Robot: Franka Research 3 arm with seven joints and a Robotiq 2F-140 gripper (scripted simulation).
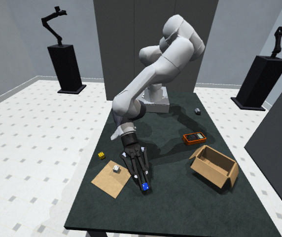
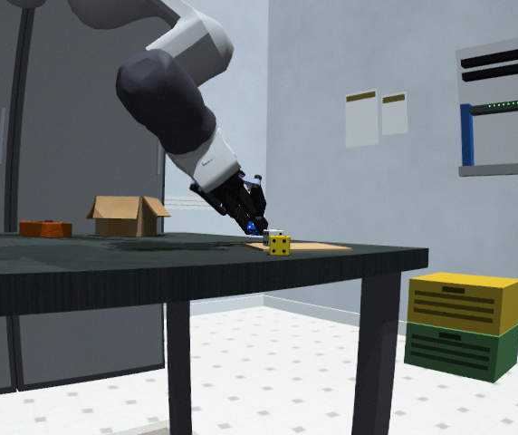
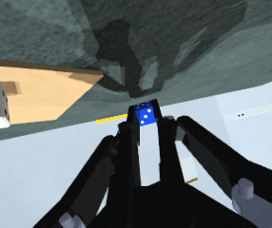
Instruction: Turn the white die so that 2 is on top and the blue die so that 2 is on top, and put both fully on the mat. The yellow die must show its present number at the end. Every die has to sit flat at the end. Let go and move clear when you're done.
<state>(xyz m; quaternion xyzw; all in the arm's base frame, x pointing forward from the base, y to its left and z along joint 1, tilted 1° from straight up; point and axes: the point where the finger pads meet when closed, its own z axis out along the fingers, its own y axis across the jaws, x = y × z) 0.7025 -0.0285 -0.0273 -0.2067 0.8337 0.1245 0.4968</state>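
My gripper is now 20 mm short of the blue die, 10 mm to the right of it and 10 mm above it. Round my hand: tan mat 140 mm to the right, 40 mm below, 20 mm behind; yellow die 230 mm to the right, 130 mm behind, 30 mm below; white die 130 mm to the right, 60 mm behind, 20 mm below.
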